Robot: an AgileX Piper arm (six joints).
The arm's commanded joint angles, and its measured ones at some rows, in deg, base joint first. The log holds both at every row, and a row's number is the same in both.
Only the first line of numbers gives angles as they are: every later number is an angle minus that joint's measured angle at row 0.
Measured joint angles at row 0: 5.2 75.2 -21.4 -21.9 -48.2 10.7
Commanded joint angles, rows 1 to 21: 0.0 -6.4 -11.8 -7.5 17.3 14.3; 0.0 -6.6 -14.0 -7.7 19.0 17.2; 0.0 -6.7 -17.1 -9.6 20.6 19.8; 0.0 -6.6 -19.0 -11.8 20.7 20.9; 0.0 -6.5 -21.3 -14.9 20.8 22.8; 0.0 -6.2 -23.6 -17.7 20.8 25.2; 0.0 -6.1 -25.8 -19.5 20.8 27.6; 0.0 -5.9 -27.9 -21.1 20.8 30.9; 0.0 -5.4 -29.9 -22.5 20.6 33.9; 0.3 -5.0 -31.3 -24.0 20.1 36.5; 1.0 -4.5 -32.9 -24.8 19.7 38.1; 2.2 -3.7 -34.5 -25.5 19.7 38.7; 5.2 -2.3 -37.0 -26.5 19.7 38.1; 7.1 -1.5 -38.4 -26.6 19.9 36.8; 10.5 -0.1 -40.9 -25.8 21.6 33.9; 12.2 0.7 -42.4 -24.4 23.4 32.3; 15.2 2.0 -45.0 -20.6 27.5 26.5; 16.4 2.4 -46.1 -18.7 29.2 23.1; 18.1 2.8 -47.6 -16.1 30.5 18.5; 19.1 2.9 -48.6 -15.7 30.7 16.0; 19.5 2.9 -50.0 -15.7 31.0 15.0
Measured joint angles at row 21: 17.2 2.9 -46.2 -19.1 29.6 22.3
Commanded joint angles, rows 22 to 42: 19.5 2.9 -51.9 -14.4 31.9 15.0; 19.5 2.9 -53.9 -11.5 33.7 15.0; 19.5 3.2 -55.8 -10.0 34.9 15.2; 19.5 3.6 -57.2 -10.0 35.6 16.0; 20.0 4.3 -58.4 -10.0 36.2 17.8; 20.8 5.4 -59.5 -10.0 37.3 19.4; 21.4 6.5 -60.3 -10.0 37.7 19.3; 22.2 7.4 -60.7 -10.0 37.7 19.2; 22.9 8.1 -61.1 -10.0 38.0 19.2; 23.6 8.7 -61.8 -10.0 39.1 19.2; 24.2 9.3 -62.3 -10.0 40.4 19.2; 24.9 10.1 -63.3 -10.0 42.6 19.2; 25.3 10.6 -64.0 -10.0 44.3 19.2; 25.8 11.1 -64.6 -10.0 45.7 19.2; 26.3 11.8 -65.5 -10.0 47.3 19.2; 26.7 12.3 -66.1 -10.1 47.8 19.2; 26.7 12.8 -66.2 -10.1 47.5 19.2; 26.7 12.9 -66.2 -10.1 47.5 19.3; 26.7 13.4 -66.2 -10.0 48.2 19.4; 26.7 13.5 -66.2 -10.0 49.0 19.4; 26.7 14.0 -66.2 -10.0 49.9 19.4
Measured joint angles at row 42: 26.6 13.4 -65.3 -10.2 48.8 19.2
